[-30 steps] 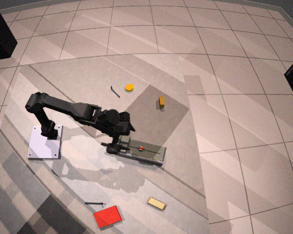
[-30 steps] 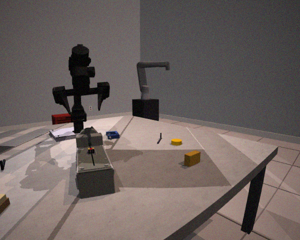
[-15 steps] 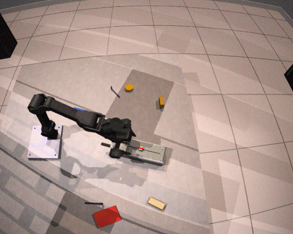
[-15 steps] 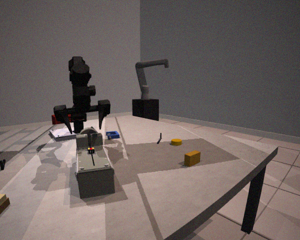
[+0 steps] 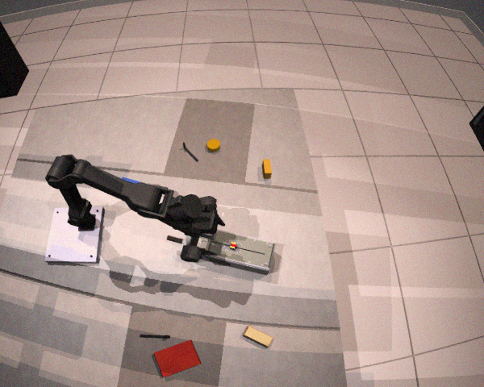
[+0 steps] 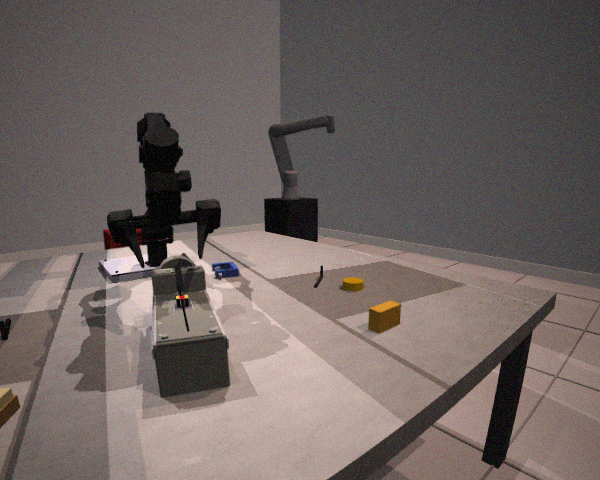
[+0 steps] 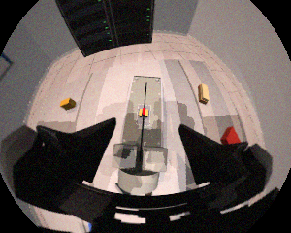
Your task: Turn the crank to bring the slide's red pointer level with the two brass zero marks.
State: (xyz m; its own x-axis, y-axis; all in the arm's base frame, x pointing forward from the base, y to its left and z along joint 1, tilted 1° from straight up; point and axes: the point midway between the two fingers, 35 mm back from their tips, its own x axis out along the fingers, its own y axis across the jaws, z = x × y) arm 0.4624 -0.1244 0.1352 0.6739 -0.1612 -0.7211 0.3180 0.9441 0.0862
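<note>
My gripper tip is 14 cm past the dark crank handle, 3 cm to the right of it and 6 cm above it. The rest, counted from my gripper tip: tan block 9 cm ahead, 28 cm to the right, 12 cm below; then red plate 16 cm behind, 34 cm to the right, 12 cm below; then red pointer 4 cm ahead, 5 cm below.
</note>
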